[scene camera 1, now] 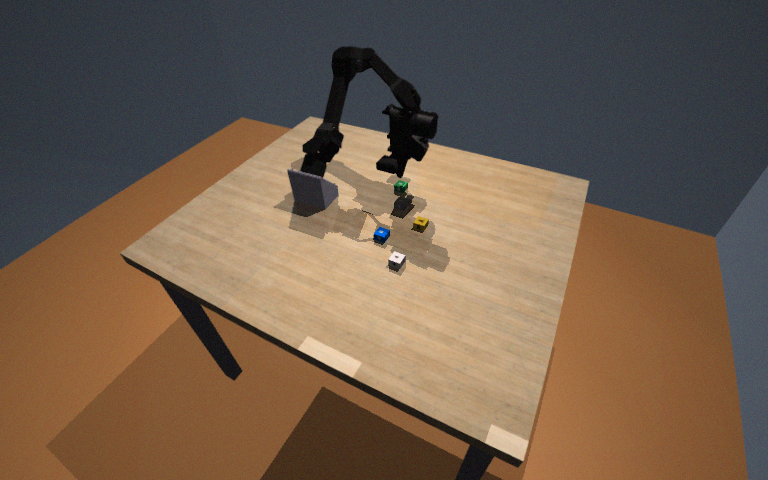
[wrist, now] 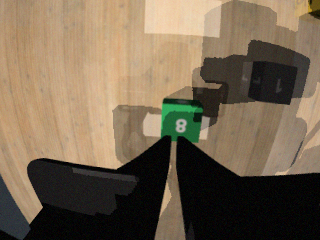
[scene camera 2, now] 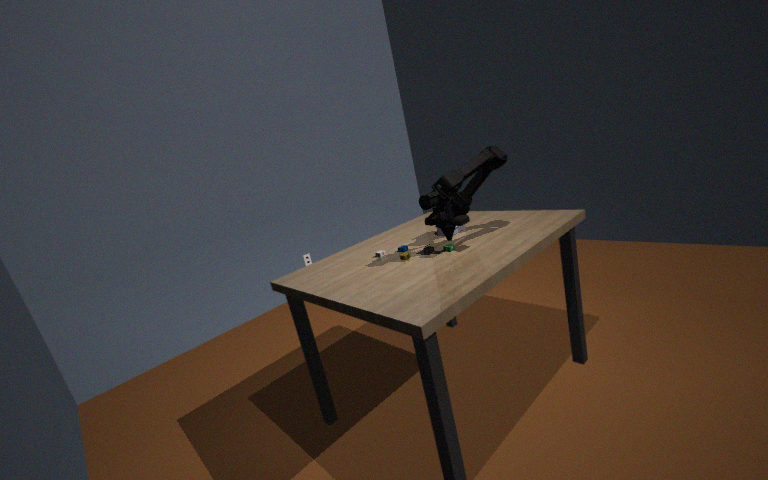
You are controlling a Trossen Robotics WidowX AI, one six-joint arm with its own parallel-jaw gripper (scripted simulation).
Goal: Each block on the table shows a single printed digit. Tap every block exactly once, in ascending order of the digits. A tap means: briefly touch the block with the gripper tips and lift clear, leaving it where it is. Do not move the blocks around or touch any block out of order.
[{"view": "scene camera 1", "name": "gripper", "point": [400, 176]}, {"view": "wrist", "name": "gripper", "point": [173, 142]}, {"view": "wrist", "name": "grey block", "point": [273, 82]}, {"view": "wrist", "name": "green block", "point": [179, 117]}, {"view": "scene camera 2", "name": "gripper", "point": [449, 240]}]
